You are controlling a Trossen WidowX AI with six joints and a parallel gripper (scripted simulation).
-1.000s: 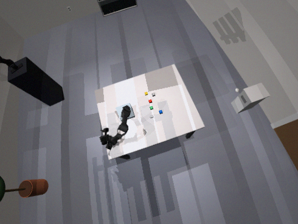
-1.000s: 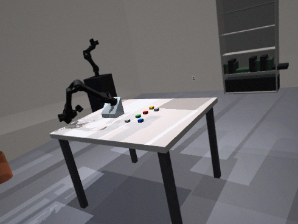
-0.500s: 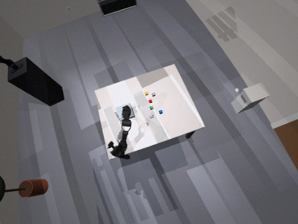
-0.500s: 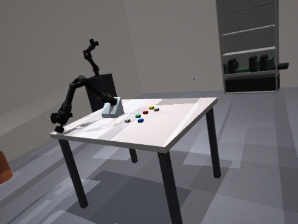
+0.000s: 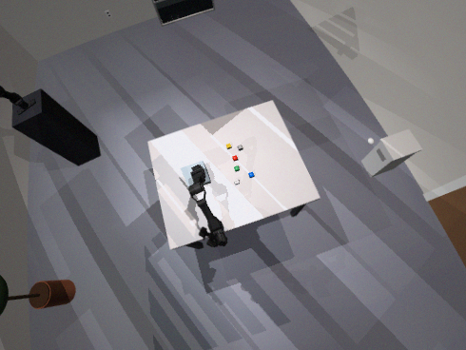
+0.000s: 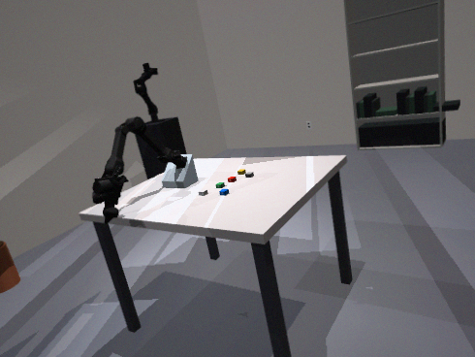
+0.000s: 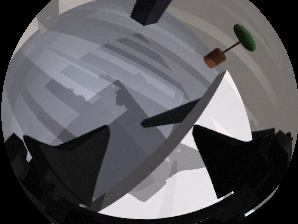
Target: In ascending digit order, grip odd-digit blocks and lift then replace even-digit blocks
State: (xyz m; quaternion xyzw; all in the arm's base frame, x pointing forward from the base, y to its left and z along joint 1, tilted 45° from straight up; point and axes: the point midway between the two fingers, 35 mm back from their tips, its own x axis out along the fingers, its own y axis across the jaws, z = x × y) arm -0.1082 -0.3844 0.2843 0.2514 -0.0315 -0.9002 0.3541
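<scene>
My gripper tip is now 410 mm to the right of the green block and 380 mm short of it. Also, from my gripper tip: blue block (460 mm ahead, 320 mm to the left); yellow block (610 mm to the left, 400 mm ahead); red block (490 mm to the left, 410 mm ahead).
</scene>
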